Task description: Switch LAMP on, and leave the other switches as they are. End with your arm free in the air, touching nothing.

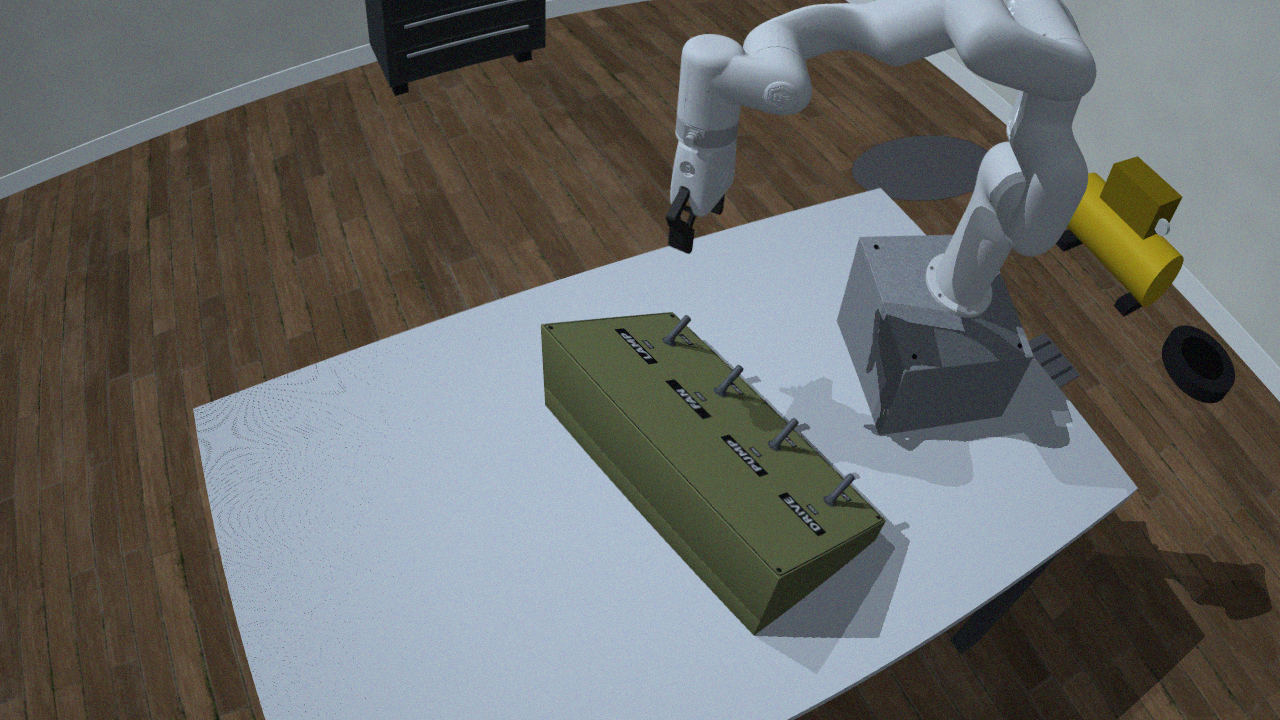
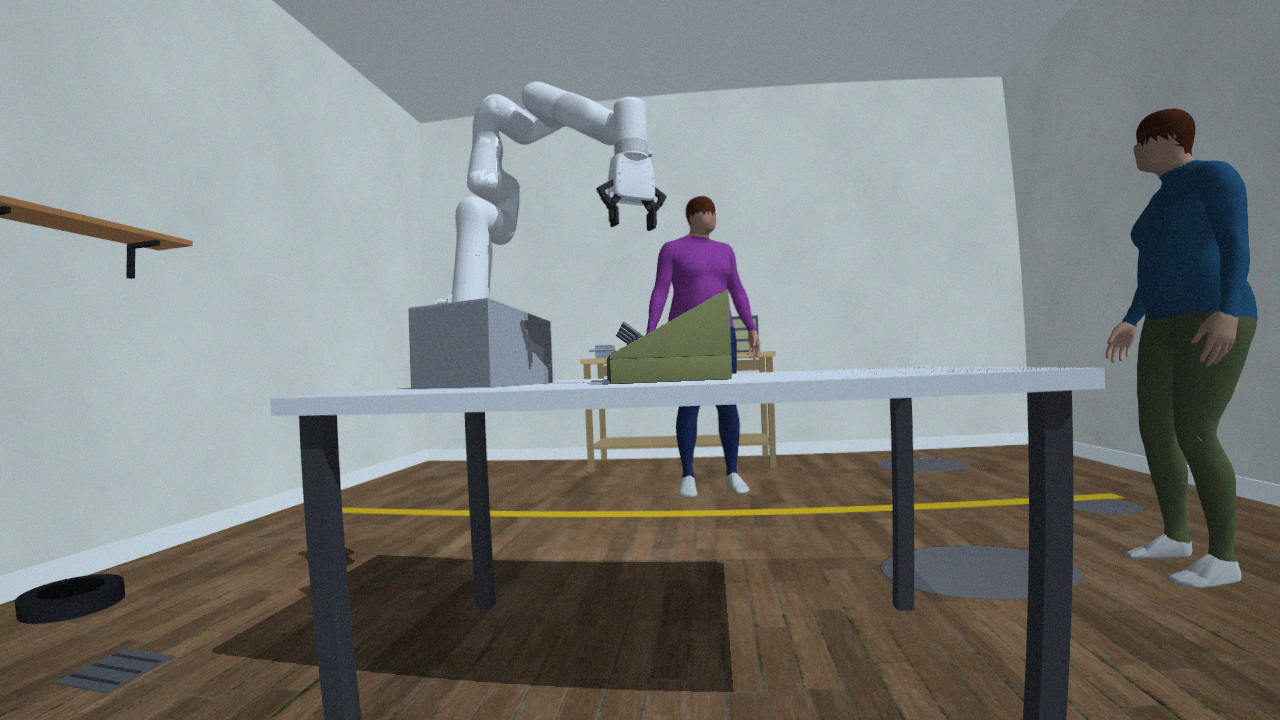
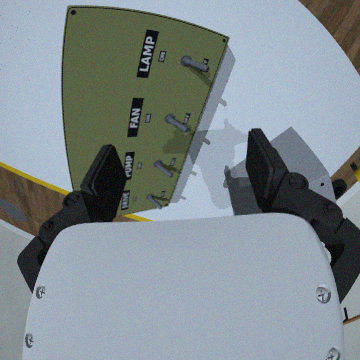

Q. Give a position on a sloped switch box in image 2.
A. At 696, 345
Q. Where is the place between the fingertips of my gripper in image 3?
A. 181, 153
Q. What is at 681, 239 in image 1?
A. My gripper.
